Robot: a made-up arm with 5 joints. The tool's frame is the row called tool.
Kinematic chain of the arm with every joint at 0, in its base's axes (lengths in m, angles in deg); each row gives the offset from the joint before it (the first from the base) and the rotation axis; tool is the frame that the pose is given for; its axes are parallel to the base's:
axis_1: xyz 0 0 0.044 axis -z
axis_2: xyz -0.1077 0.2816 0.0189 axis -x
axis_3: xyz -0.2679 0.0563 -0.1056 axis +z
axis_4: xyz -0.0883 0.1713 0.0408 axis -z
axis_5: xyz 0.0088 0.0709 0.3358 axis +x
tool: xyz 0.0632 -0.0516 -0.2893
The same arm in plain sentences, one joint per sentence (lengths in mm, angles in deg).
The arm has five revolute joints in a row. What follows holds with every joint at zero, and every direction is one of the base frame's.
The first joint lies 44.0 mm along +z from the base frame's origin and turns about -z.
The second joint lies 107.7 mm along -x and 281.6 mm along +y and 18.9 mm along +z from the first joint and turns about -x.
The third joint lies 267.9 mm along -x and 56.3 mm along +y and 105.6 mm along -z from the second joint and turns about +z.
The fourth joint lies 88.3 mm along -x and 171.3 mm along +y and 40.8 mm along +z from the third joint and turns about -z.
The fifth joint lies 8.8 mm along +x and 70.9 mm along +y and 335.8 mm along +z from the fourth joint and turns about +x.
The tool frame, which is the frame that the pose is given for, lies 63.2 mm along +x and 51.6 mm along -y and 289.3 mm along -z from the fifth joint; its axes are parallel to the base frame's.

